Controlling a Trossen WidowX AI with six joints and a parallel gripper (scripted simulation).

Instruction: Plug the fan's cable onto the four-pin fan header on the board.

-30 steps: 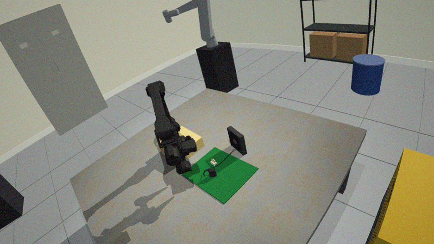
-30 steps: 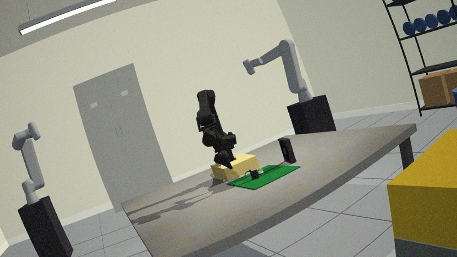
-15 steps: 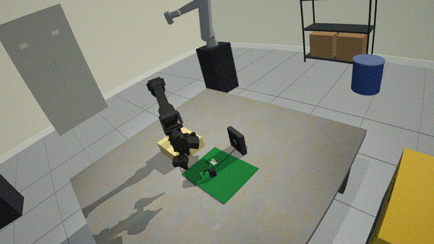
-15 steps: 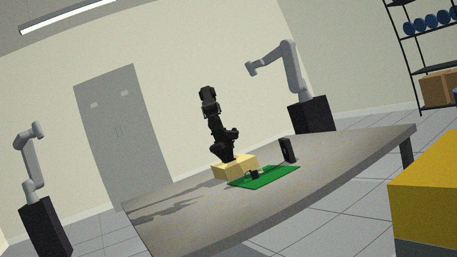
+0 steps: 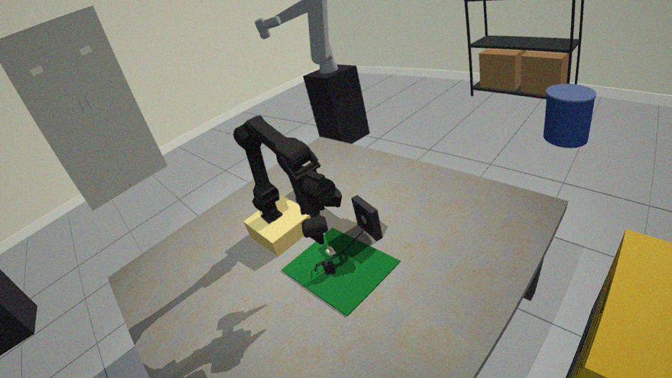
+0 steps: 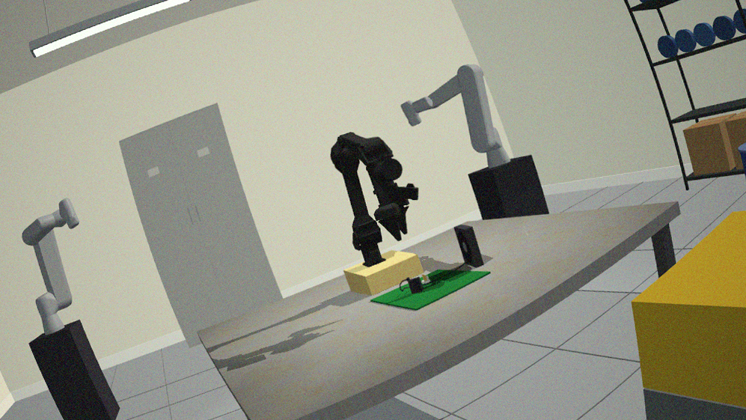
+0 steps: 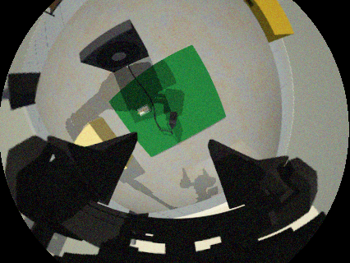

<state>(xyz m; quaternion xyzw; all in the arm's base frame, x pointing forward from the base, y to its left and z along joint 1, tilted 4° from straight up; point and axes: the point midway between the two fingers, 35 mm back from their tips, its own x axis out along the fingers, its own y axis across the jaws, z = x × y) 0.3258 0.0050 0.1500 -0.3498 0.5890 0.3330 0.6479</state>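
Right now my gripper tip is 10 mm to the left of the dark plug and 140 mm above it. Also, from my gripper tip: green board: 20 mm to the left, 180 mm below; black fan: 50 mm behind, 190 mm to the left, 110 mm below; four-pin fan header: 70 mm behind, 50 mm to the left, 160 mm below.
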